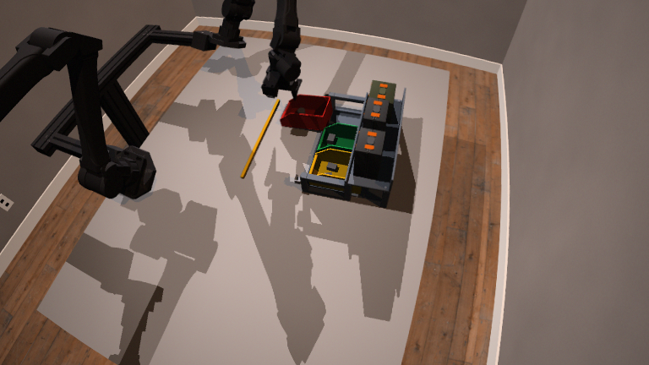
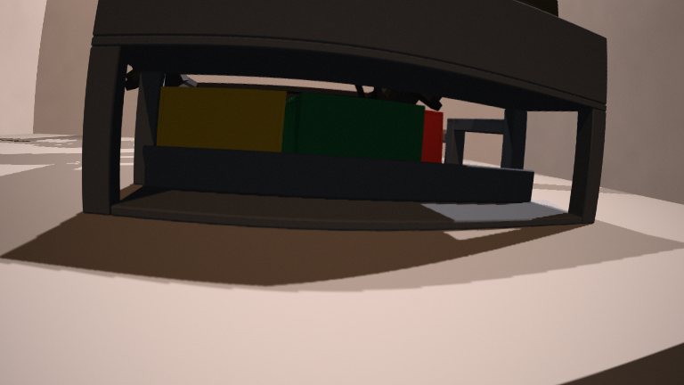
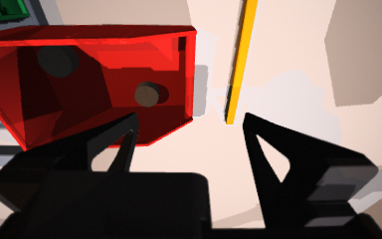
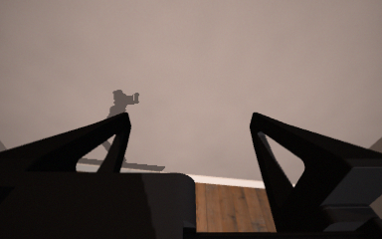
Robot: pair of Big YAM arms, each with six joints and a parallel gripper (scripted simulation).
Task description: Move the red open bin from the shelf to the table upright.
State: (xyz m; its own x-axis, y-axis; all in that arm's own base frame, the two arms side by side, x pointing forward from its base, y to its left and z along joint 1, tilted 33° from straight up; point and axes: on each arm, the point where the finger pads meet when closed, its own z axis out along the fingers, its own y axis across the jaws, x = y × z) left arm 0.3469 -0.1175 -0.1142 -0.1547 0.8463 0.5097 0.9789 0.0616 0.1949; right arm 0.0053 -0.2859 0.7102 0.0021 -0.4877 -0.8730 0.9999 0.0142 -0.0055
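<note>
Now: the red open bin 80 mm ahead of my left hand and 60 mm below it. Round my left hand: grey shelf (280 mm ahead, 110 mm to the right, 30 mm below); green bin (250 mm ahead, 110 mm to the right, 60 mm below).
</note>
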